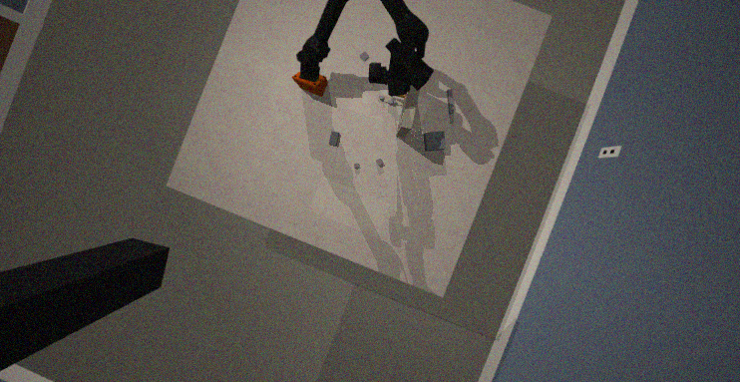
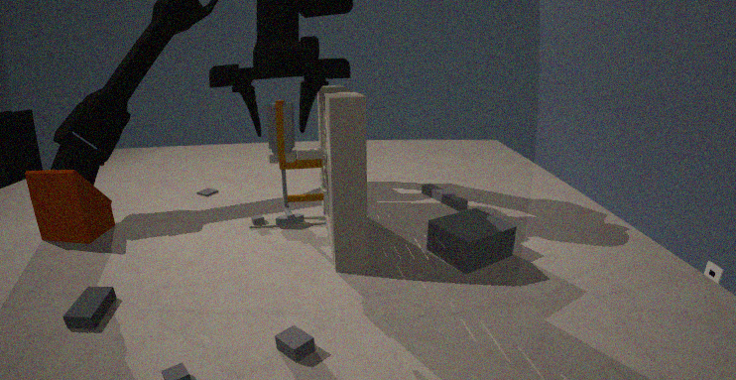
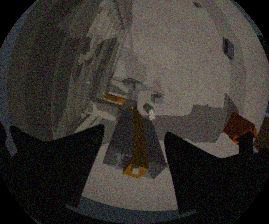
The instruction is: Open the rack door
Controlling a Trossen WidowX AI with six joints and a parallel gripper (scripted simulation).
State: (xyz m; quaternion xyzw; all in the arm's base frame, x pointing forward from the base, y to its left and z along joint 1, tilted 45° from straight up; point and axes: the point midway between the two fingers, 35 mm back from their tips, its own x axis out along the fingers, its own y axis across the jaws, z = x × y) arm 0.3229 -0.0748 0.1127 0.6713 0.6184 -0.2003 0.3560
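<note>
The upright orange handle lies 10 mm to the right of my gripper tip and 20 mm below it. Also, from my gripper tip: grey bar 250 mm ahead, 30 mm to the left, 120 mm below; grey box 220 mm ahead, 150 mm to the right, 100 mm below.
</note>
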